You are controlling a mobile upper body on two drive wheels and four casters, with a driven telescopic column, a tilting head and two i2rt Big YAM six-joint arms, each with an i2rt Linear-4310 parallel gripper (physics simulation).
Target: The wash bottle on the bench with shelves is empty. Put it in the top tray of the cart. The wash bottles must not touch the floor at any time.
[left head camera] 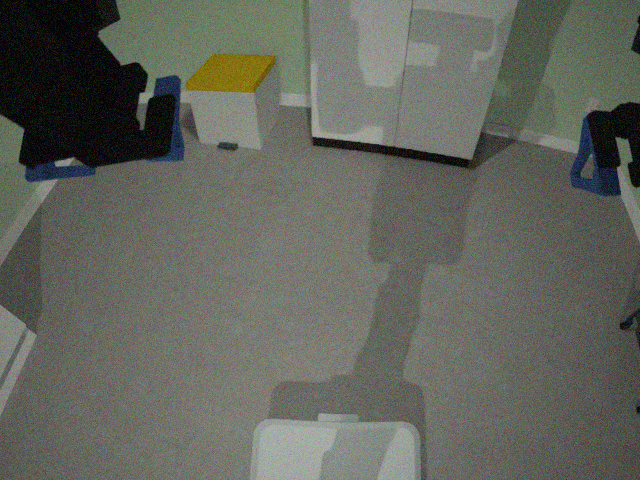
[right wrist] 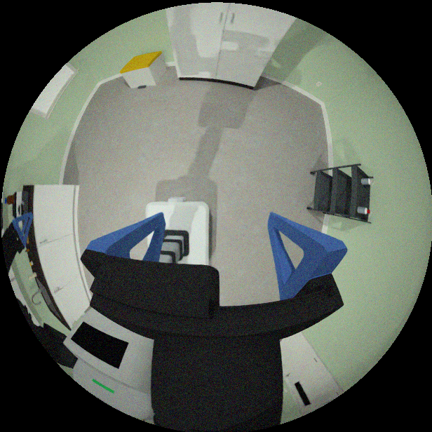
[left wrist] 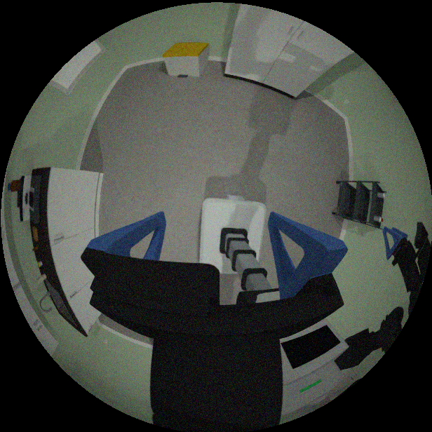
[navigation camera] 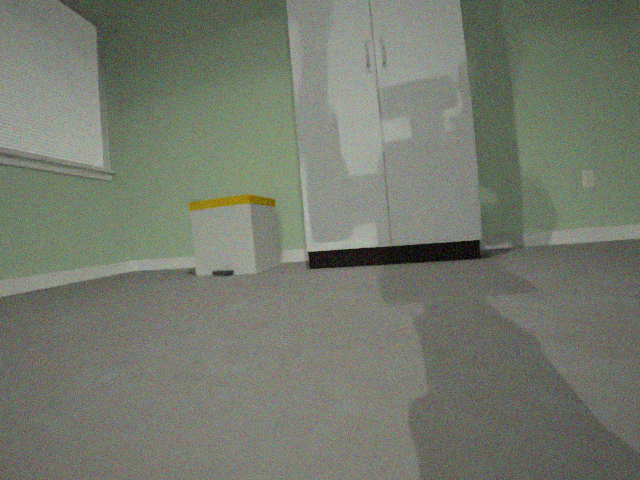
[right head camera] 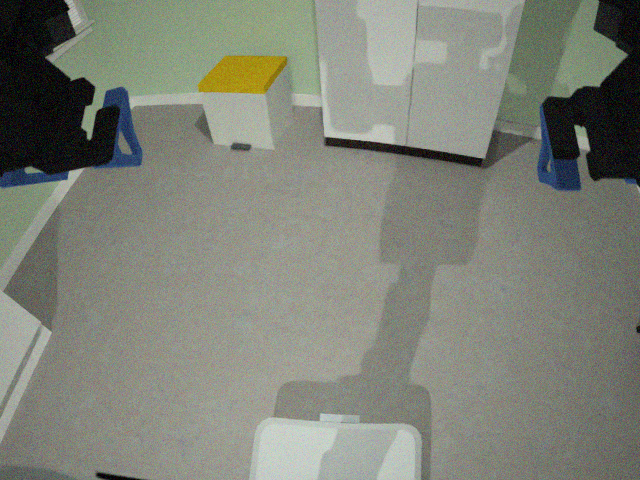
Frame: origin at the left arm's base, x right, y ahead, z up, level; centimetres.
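Where they show: left gripper, between the fingertips: [left head camera: 135, 161] [right head camera: 101, 166]; right gripper, between the fingertips: [left head camera: 609, 180] [right head camera: 584, 175].
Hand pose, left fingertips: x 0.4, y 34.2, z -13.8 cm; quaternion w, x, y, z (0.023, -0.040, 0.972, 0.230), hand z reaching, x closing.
After its pixels a point has its place.
My left gripper [left head camera: 121, 165] {x 0.4, y 34.2, z -13.9 cm} [right head camera: 80, 170] {x 0.4, y 34.2, z -13.9 cm} [left wrist: 216, 217] is open and empty, its blue fingers wide apart above the floor. My right gripper [right head camera: 599, 180] {x 46.2, y 34.2, z -13.7 cm} [right wrist: 216, 217] is open and empty too; part of it is cut off at the right of the left head view. A dark three-tier cart [left wrist: 346, 202] [right wrist: 324, 192] stands by the wall at the right of both wrist views. In its top tray are a small white bottle with a red end [left wrist: 378, 219] [right wrist: 363, 210] and another small pale container [left wrist: 381, 195] [right wrist: 367, 181]. I cannot make out the wash bottle on the bench with shelves.
A dark-topped bench with white cabinets [left wrist: 75, 200] [right wrist: 55, 215], a tap and small items stands left. A yellow-lidded white bin [left head camera: 227, 116] {x -41.7, y 187.8, z -118.1 cm} [right head camera: 240, 116] {x -41.0, y 187.7, z -117.5 cm} [navigation camera: 224, 237] {x -41.9, y 187.9, z -118.9 cm} and a tall white cabinet [left head camera: 356, 103] {x 29.0, y 180.8, z -104.7 cm} [right head camera: 367, 103] {x 29.2, y 180.7, z -105.0 cm} [navigation camera: 429, 196] {x 71.6, y 175.3, z -106.8 cm} stand ahead. My white base [left wrist: 212, 220] is below.
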